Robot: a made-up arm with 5 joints.
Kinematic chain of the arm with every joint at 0, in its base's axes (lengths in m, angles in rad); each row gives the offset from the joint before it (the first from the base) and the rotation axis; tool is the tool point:
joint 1: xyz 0 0 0.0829 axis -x
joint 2: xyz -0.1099 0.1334 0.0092 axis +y
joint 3: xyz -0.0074 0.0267 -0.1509 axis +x
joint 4: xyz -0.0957 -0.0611 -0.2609 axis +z
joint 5: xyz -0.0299 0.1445 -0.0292 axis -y
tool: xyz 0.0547 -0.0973 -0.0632
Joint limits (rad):
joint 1: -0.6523..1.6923
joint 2: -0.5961..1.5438
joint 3: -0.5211..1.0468
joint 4: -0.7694..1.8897
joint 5: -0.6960..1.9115
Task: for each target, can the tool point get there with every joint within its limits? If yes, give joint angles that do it. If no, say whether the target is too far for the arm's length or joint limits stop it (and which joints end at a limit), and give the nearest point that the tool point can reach.
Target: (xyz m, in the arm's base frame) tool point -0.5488 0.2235 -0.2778
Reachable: yes | joints 0.5665 0.8353 0.8063 1.4823 -0.4620
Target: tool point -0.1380 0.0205 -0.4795
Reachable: yes | joints 0.3770 -0.1405 0.2157 -0.1677 -0.4257
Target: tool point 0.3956 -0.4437 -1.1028
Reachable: no: too far | nearest point 0.0399 -0.2084 -0.4739 | short by 0.760 m
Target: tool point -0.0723 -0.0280 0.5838
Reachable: no: joint limits stop it (at a limit: joint 1, joint 2, joint 3, joint 5) | nearest point -0.3967 0.1815 0.3968 | short by 0.429 m
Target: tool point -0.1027 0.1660 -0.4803
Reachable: yes | joints 0.5466 -0.2988 0.8943 0.4275 -0.1932
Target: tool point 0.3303 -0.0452 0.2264
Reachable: no: joint limits stop it (at a limit: joint 1, joint 2, joint 3, joint 4) | nearest point 0.0711 -0.3069 0.1602 | short by 0.374 m
